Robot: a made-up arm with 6 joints.
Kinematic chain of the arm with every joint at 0, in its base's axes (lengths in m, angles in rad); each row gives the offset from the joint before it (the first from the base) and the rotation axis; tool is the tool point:
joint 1: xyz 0 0 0.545 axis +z
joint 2: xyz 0 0 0 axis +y
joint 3: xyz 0 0 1.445 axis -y
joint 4: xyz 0 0 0 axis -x
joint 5: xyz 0.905 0 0 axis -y
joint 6: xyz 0 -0.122 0 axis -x
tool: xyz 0 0 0
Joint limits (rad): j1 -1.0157..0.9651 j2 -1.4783..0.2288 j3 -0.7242..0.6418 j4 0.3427..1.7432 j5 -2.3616..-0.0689 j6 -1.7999..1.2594
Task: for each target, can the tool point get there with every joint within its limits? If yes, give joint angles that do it. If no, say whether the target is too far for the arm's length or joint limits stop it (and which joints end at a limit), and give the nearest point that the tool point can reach.
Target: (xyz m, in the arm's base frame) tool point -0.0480 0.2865 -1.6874
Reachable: no: joint limits stop it (at a limit: joint 1, joint 2, joint 3, joint 4) | nearest point 0.5985 0.6624 1.2384 | short by 3.020 m
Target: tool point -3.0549 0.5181 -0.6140
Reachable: no: too far | nearest point -1.9870 0.3370 1.3866 | short by 2.275 m
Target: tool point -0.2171 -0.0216 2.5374
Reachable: yes | joints -0.3171 -0.5251 0.3373 0.7629 -0.3959 0.7338
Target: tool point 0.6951 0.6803 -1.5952
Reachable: no: joint limits stop it (at a limit: joint 2, joint 3, joint 4) | nearest point 0.6381 0.6245 1.2384 | short by 2.835 m
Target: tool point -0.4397 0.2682 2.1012
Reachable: yes | joints -0.7593 -0.8979 -0.1521 0.4811 -1.9637 0.3743
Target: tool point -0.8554 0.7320 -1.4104
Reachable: no: joint limits stop it (at a limit: joint 2, joint 3, joint 4) | nearest point -0.6195 0.5301 1.3279 | short by 2.756 m
